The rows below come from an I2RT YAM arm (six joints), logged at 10 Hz.
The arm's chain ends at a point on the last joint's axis. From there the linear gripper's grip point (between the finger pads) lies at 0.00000 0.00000 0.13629 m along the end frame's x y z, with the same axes.
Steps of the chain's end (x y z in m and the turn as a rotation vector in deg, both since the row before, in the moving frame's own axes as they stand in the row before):
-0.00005, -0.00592, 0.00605, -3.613, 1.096, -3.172
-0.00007, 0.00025, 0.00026, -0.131, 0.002, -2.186
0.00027, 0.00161, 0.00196, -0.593, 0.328, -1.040
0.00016, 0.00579, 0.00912, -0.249, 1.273, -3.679
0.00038, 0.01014, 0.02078, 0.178, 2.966, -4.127
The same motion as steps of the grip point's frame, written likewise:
0.00279, 0.00259, 0.00575, -3.613, 1.096, -3.172
-0.00006, 0.00056, 0.00026, -0.131, 0.002, -2.186
0.00106, 0.00301, 0.00195, -0.593, 0.328, -1.040
0.00320, 0.00628, 0.00909, -0.249, 1.273, -3.679
0.00741, 0.00946, 0.02060, 0.178, 2.966, -4.127

